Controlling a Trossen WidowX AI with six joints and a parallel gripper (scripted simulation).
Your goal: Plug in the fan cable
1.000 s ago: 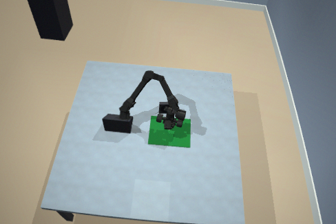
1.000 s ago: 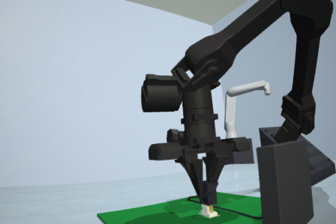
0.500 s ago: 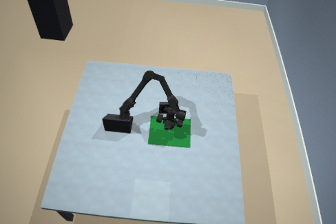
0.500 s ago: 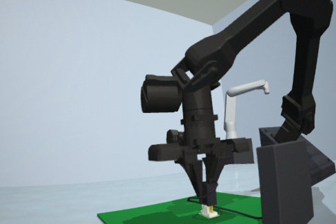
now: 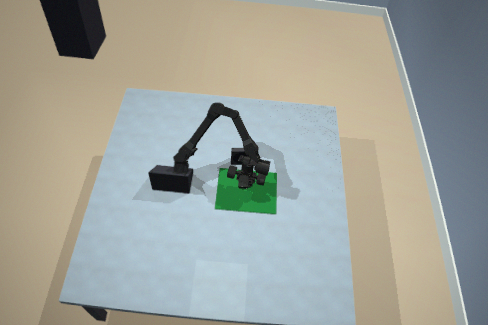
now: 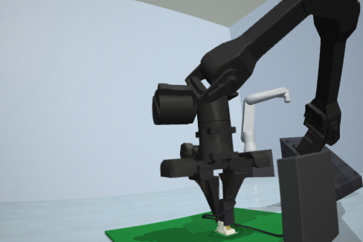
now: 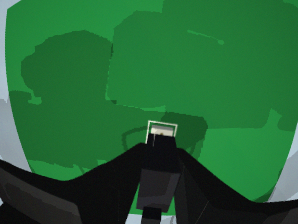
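My gripper tip is 3 cm above the fan header and 1 cm to the right of it. From my gripper tip the other things lie so: green board 4 cm below, 2 cm to the right, 1 cm ahead; black fan 14 cm to the left, 3 cm behind, 3 cm above; black fan plug 1 cm to the left, 1 cm above.
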